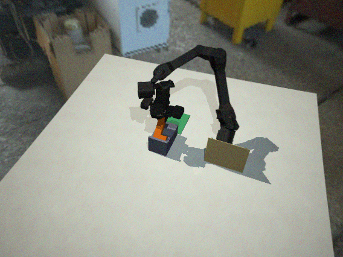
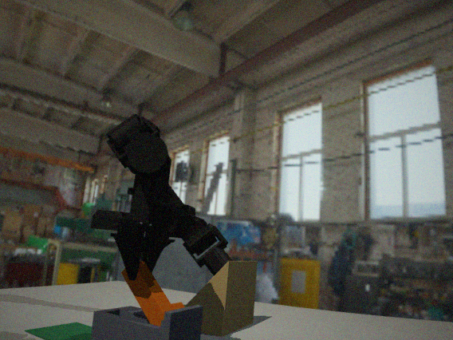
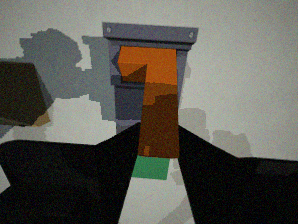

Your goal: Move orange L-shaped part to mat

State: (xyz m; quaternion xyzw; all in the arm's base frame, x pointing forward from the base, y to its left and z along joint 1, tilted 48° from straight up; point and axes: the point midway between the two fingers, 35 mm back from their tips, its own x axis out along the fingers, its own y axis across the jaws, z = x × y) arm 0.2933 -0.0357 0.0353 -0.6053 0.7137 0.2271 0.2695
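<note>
Right now my gripper tip is 30 mm past the green mat, 140 mm to the left of it and 140 mm above it. Also, from my gripper tip: orange L-shaped part (10 mm behind, 40 mm to the left, 30 mm below).
</note>
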